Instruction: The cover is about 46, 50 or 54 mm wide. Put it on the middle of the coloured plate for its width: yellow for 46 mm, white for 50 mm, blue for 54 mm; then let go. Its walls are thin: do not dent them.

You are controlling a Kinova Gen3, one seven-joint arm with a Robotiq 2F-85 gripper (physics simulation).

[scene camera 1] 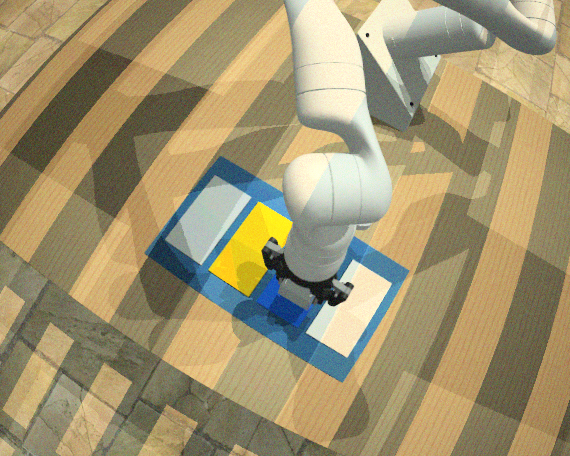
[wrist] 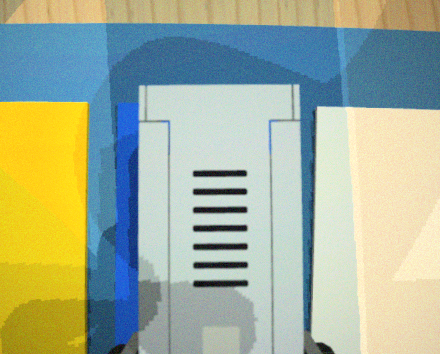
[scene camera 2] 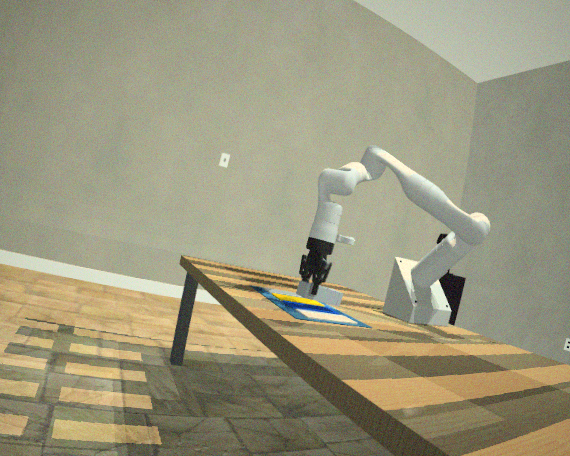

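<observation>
The cover is a pale grey box with several black slots on top. My gripper is shut on its sides and holds it level, a little above the blue plate. In the wrist view a strip of the blue plate shows along the cover's left side, and the cover reaches past the plate's far edge. The yellow plate lies to the left and the white plate to the right. The cover's underside is hidden.
A pale grey plate lies beyond the yellow plate. All plates lie on a blue mat on the striped wooden table. The arm's base stands behind the mat.
</observation>
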